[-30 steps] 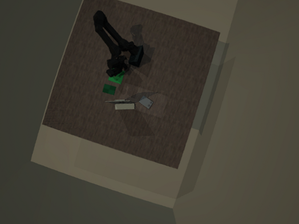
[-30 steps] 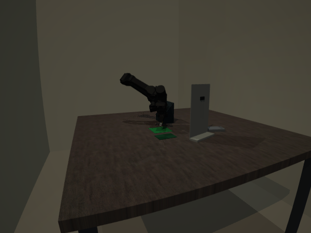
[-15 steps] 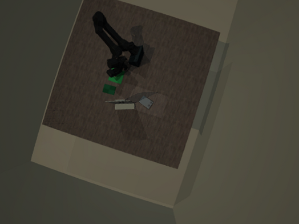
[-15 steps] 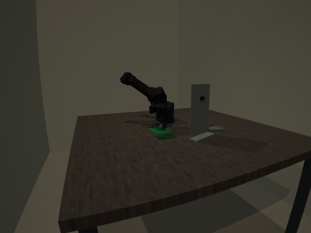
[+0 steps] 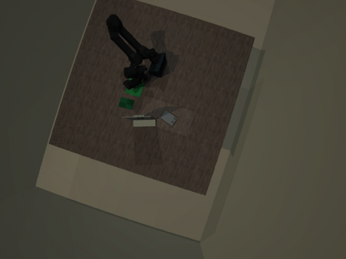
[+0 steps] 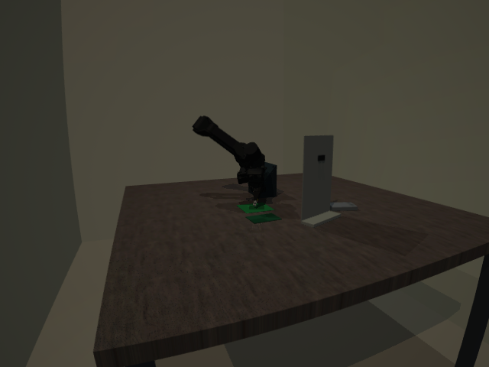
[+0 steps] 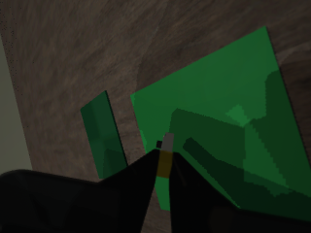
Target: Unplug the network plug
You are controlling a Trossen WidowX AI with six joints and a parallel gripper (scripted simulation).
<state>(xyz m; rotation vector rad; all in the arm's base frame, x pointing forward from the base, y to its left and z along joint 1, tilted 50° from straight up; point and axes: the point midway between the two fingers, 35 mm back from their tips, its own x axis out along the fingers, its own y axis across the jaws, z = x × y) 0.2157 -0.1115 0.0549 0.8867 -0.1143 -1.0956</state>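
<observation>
My gripper tip is now 3 cm above the green marked square and 1 cm past it. Also, from my gripper tip: small flat grey box 32 cm to the left, 13 cm ahead, 2 cm below; grey upright panel 21 cm ahead, 16 cm to the left, 10 cm above; network plug right at my gripper tip.
</observation>
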